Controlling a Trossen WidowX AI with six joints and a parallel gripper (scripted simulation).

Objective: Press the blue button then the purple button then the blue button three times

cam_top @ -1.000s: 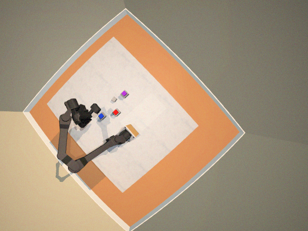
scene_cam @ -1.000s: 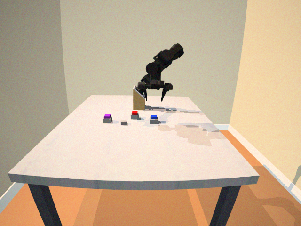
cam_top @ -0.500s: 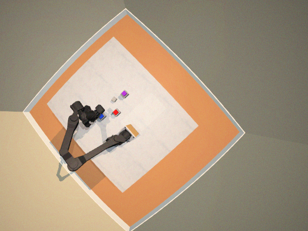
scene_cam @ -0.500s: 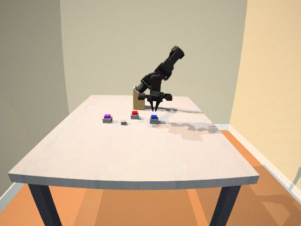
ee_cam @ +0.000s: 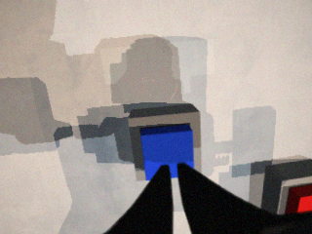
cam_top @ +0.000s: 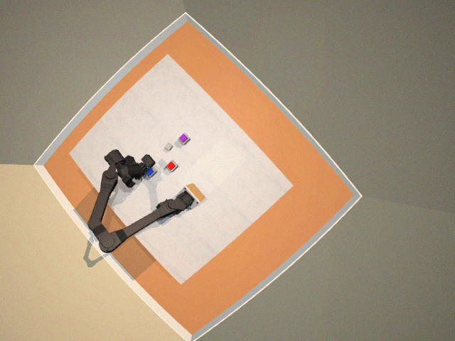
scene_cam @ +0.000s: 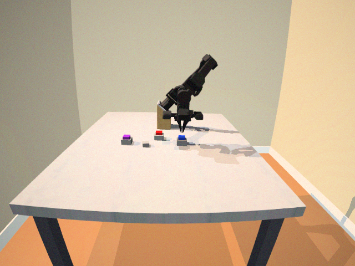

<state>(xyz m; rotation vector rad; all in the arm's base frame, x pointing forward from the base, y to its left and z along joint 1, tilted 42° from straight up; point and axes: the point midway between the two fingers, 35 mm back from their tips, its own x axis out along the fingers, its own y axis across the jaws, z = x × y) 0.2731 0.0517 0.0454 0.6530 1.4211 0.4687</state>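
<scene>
The blue button lies 30 mm below my gripper tip. Also, from my gripper tip: small grey block (170 mm to the right, 50 mm below, 20 mm ahead); then purple button (270 mm to the right, 30 mm below, 20 mm behind); then red button (110 mm to the right, 80 mm behind, 30 mm below).
</scene>
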